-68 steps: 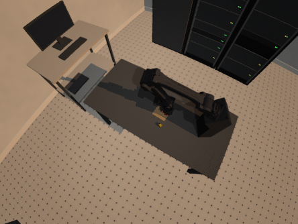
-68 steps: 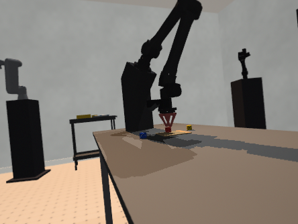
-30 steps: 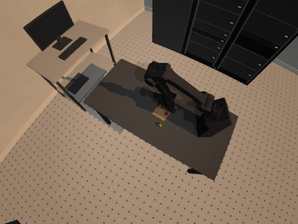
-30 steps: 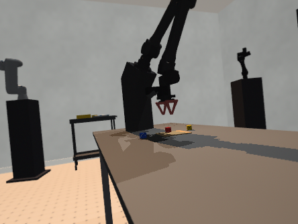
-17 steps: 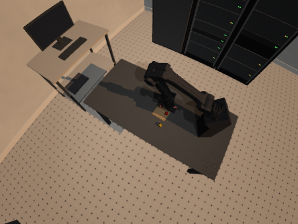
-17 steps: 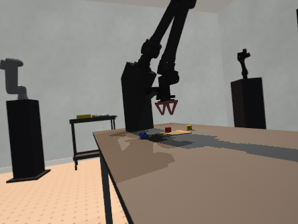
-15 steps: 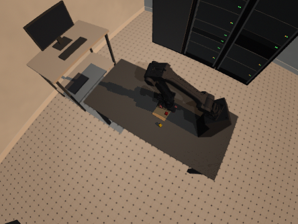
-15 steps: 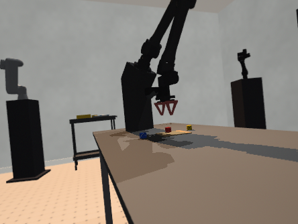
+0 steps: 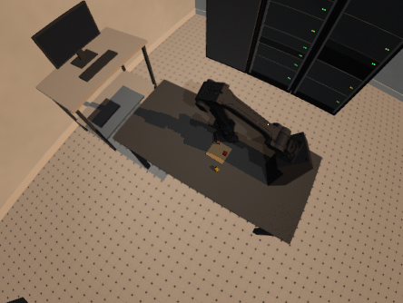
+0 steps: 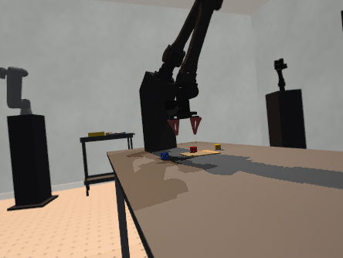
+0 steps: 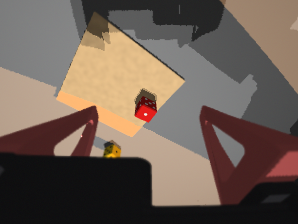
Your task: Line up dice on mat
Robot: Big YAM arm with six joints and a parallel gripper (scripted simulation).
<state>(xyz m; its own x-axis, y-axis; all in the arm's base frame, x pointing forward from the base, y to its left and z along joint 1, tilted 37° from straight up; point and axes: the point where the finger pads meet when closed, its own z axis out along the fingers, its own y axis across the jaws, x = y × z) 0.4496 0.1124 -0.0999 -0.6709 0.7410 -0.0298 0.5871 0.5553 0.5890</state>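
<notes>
Now: the blue die 10 cm to the right of my hand, 8 cm below it and 7 cm ahead of it. Also, from my hand: tan mat 9 cm below, 5 cm to the left, 1 cm ahead; yellow die 16 cm to the left, 8 cm below, 7 cm behind; red die 8 cm below, 3 cm to the left, 3 cm behind.
</notes>
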